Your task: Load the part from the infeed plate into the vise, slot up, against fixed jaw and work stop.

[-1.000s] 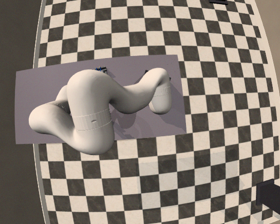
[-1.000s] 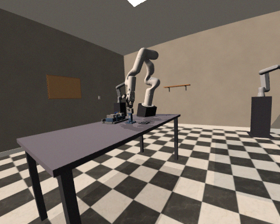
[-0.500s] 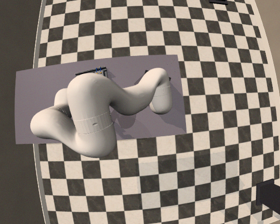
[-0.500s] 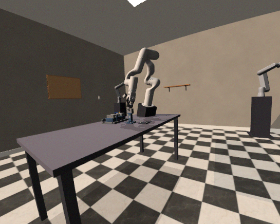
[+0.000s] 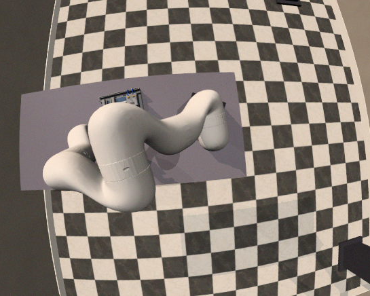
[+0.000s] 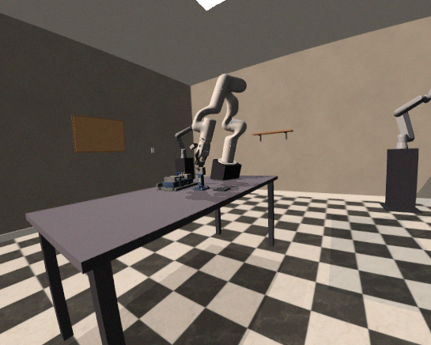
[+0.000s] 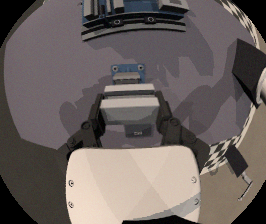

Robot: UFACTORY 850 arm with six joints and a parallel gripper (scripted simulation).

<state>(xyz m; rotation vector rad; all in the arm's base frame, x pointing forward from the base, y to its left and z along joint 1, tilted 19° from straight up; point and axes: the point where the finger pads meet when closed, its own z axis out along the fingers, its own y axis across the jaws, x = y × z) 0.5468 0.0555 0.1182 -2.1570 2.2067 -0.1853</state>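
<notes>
Now: hand 10 mm to the left of the part and 10 mm above it. Round my hand: vise 10 mm behind, 240 mm to the right, 160 mm below; air cylinder rod 30 mm behind, 240 mm to the right, 120 mm below.
</notes>
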